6 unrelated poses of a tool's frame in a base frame.
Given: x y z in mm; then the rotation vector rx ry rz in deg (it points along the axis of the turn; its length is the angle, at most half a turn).
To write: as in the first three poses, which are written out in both.
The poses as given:
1: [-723, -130, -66, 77.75, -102.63, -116.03]
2: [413, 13, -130, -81.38, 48.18, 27.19]
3: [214, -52, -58, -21.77, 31.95, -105.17]
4: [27, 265, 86, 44.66, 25.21, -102.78]
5: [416, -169, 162, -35.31, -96.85, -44.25]
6: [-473, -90, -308, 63.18, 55.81, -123.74]
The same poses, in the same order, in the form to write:
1: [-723, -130, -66, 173.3, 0.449, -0.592, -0.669]
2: [413, 13, -130, 98.4, -0.827, 0.490, 0.276]
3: [214, -52, -58, 112.1, -0.194, 0.285, -0.939]
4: [27, 265, 86, 114.9, 0.389, 0.219, -0.895]
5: [416, -169, 162, 112.2, -0.315, -0.863, -0.394]
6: [-473, -90, -308, 149.7, 0.422, 0.373, -0.826]
